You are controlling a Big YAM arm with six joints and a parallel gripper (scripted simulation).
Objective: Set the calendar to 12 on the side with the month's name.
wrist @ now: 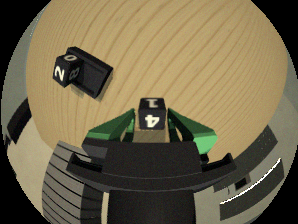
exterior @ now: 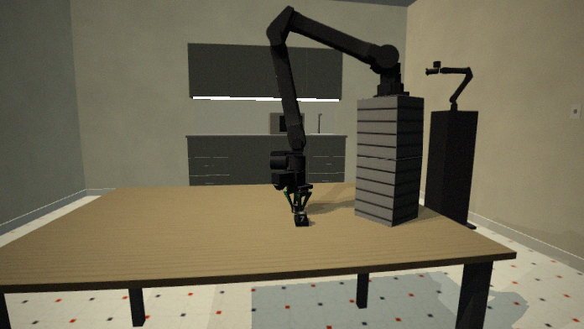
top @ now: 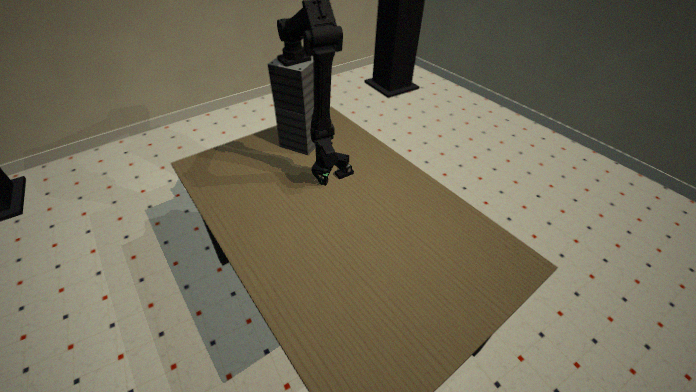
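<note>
Now: hand 110 mm to the right of the black calendar tray and 10 mm above it.
</note>
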